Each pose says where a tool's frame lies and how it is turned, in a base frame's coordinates. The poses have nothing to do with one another.
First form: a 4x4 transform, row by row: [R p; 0 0 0 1], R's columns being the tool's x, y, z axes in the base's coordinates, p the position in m. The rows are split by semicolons.
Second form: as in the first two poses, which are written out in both.
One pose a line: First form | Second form
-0.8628, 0.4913, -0.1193, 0.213; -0.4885, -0.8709, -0.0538, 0.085; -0.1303, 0.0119, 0.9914, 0.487; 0, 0, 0, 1 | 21.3, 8.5, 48.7, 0.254, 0.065, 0.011, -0.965
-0.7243, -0.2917, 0.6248, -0.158; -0.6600, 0.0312, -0.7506, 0.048; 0.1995, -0.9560, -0.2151, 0.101; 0, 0, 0, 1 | -15.8, 4.8, 10.1, 0.151, -0.339, 0.702, -0.608
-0.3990, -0.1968, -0.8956, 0.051; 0.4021, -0.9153, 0.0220, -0.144; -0.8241, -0.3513, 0.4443, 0.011; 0, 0, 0, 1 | 5.1, -14.4, 1.1, 0.180, -0.518, -0.099, 0.830
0.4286, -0.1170, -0.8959, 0.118; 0.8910, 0.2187, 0.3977, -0.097; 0.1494, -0.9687, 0.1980, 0.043; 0, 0, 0, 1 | 11.8, -9.7, 4.3, 0.679, -0.503, -0.385, 0.371
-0.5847, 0.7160, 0.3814, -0.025; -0.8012, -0.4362, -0.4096, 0.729; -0.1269, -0.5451, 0.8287, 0.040; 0, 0, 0, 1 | -2.5, 72.9, 4.0, 0.449, -0.075, 0.283, -0.844
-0.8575, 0.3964, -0.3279, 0.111; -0.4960, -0.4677, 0.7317, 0.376; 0.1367, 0.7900, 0.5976, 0.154; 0, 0, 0, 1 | 11.1, 37.6, 15.4, 0.261, 0.056, -0.445, -0.855
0.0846, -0.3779, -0.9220, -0.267; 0.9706, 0.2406, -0.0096, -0.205; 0.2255, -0.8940, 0.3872, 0.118; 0, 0, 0, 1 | -26.7, -20.5, 11.8, 0.654, -0.338, -0.438, 0.515
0.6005, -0.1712, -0.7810, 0.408; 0.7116, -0.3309, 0.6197, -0.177; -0.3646, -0.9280, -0.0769, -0.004; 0, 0, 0, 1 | 40.8, -17.7, -0.4, 0.546, -0.709, -0.191, 0.404
